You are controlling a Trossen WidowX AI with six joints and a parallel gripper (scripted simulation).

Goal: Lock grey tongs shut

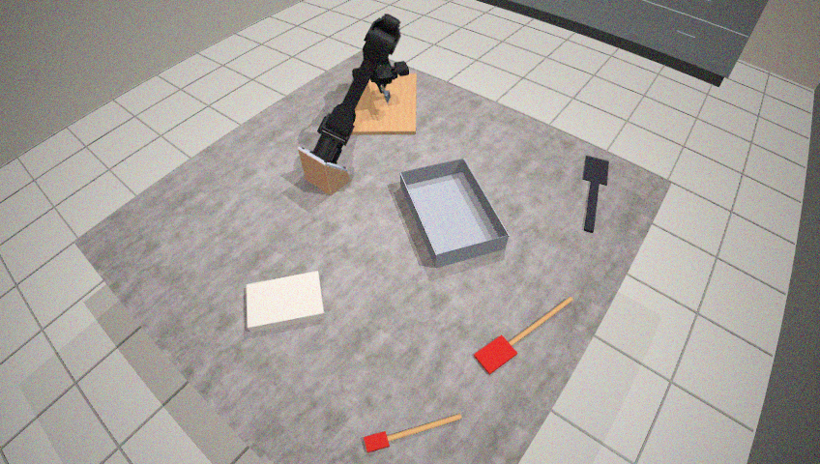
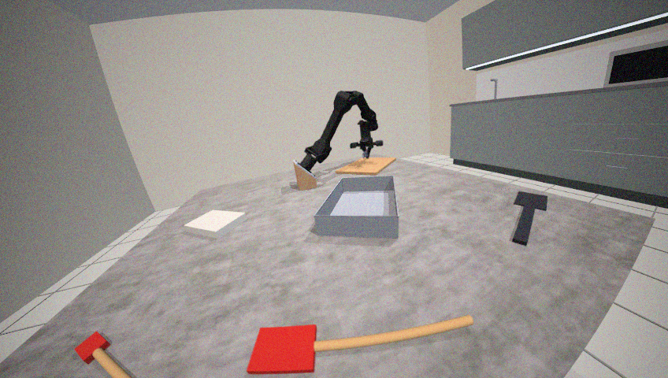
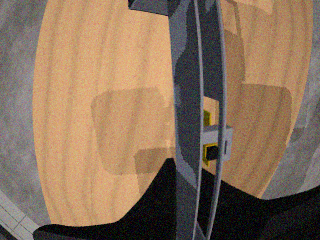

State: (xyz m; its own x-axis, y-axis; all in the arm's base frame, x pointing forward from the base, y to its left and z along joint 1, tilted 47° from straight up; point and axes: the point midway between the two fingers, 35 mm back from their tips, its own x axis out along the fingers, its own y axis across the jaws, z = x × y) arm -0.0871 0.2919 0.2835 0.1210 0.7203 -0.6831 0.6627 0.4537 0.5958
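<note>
Now: gripper tip 4 cm above the wooden board. The rest, counted from my gripper tip: grey roasting tin (47 cm ahead, 34 cm to the right, 2 cm below); yellow lock slider (2 cm ahead, 2 cm to the right, 4 cm above); black spatula (78 cm ahead, 4 cm below).
</note>
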